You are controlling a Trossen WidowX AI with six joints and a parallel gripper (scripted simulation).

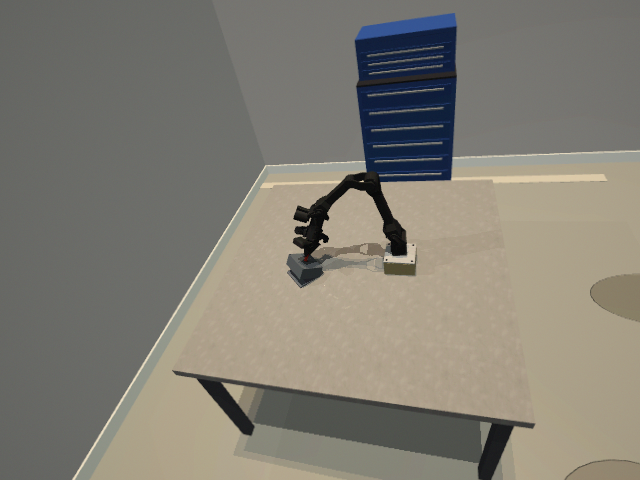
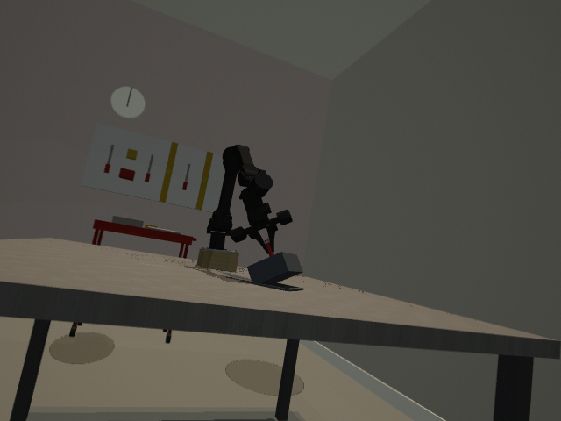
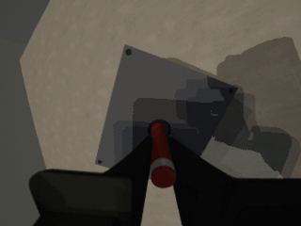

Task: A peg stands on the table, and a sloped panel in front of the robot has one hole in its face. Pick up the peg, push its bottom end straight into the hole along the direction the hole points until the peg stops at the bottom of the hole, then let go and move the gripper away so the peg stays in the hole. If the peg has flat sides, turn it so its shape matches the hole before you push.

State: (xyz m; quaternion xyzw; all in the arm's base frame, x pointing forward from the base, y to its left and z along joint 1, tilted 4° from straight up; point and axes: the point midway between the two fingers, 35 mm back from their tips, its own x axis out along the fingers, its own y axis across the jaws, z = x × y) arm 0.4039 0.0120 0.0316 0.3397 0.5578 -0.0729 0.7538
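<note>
My gripper tip is 4 cm above the grey sloped panel, 2 cm to the right of it and 2 cm short of it. Round my gripper tip: thin dark base plate (9 cm below, 3 cm to the left, 3 cm ahead); then round red peg (1 cm behind, 1 cm above).
</note>
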